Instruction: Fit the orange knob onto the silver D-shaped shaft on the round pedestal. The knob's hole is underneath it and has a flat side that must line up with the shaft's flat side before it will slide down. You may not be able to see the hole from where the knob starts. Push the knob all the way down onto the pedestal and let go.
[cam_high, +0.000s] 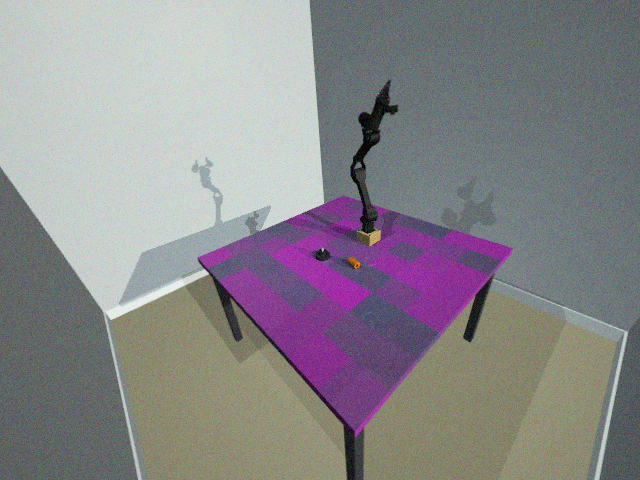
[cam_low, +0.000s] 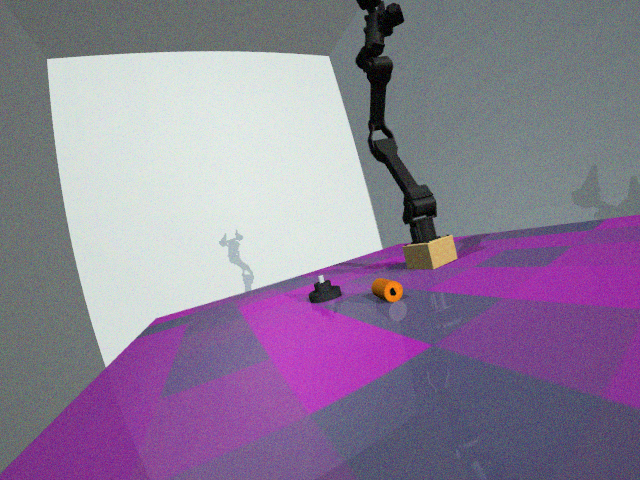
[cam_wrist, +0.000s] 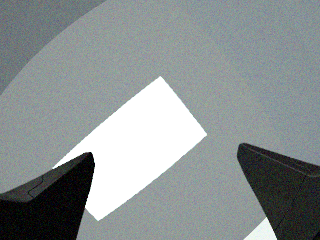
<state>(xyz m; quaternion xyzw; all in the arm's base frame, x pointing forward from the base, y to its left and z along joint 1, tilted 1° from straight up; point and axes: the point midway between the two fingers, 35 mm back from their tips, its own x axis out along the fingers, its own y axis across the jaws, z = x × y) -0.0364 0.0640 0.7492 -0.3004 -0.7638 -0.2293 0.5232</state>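
The orange knob is 29 cm ahead of my gripper tip, 8 cm to the left of it and 83 cm below it. Round my gripper tip: round pedestal 38 cm ahead, 9 cm to the right, 82 cm below.
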